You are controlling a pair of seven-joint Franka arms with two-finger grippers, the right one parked.
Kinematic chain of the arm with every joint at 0, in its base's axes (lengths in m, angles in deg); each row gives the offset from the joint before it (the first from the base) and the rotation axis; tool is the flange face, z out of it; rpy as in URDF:
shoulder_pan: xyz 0 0 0.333 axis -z
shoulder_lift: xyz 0 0 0 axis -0.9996 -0.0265 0
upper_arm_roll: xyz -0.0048 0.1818 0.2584 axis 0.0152 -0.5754 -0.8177
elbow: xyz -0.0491 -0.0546 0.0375 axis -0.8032 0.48 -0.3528
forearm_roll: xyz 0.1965 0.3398 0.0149 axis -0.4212 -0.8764 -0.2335
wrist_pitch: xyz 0 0 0 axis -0.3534 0.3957 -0.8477
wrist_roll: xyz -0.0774 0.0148 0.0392 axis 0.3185 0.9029 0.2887
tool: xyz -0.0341 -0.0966 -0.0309 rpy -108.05 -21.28 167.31
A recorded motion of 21 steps. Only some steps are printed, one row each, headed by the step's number.
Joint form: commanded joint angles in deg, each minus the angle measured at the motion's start. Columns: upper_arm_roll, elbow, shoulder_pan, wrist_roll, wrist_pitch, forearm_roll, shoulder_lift.
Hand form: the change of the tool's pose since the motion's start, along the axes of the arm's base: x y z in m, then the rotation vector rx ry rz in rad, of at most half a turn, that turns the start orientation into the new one. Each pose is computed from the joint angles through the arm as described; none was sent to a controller.
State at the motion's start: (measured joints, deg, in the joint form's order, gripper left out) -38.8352 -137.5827 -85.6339 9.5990 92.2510 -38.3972 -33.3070
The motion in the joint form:
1: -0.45 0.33 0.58 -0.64 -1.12 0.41 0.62
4: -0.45 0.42 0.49 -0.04 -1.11 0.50 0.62
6: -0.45 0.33 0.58 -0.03 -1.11 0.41 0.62
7: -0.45 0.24 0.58 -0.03 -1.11 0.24 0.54
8: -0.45 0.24 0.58 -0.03 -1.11 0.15 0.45
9: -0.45 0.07 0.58 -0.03 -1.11 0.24 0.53
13: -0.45 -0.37 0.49 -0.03 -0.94 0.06 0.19
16: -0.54 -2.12 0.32 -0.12 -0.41 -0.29 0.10
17: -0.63 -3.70 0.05 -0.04 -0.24 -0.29 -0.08
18: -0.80 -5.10 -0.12 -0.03 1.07 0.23 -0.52
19: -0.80 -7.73 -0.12 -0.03 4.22 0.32 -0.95
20: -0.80 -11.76 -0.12 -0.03 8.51 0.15 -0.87
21: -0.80 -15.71 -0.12 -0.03 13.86 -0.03 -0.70
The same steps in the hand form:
1: -0.0053 -0.0017 0.0069 -0.0084 0.0030 -0.0140
4: -0.0053 -0.0011 0.0076 -0.0093 0.0015 -0.0020
6: -0.0053 -0.0017 0.0069 -0.0076 0.0030 -0.0034
7: -0.0049 -0.0014 0.0054 -0.0045 0.0059 -0.0033
8: -0.0045 -0.0013 0.0046 -0.0029 0.0074 -0.0032
9: -0.0049 -0.0014 0.0040 -0.0044 0.0090 -0.0033
13: -0.0030 -0.0003 -0.0025 -0.0008 0.0196 -0.0015
16: -0.0025 0.0028 -0.0168 0.0058 0.0422 0.0016
17: -0.0026 0.0061 -0.0309 0.0065 0.0700 0.0092
18: 0.0006 0.0082 -0.0446 -0.0023 0.0795 0.0160
19: 0.0053 0.0080 -0.0660 -0.0036 0.0780 0.0173
20: 0.0066 0.0084 -0.0925 -0.0006 0.0720 0.0185
21: 0.0081 0.0089 -0.1161 0.0020 0.0445 0.0195

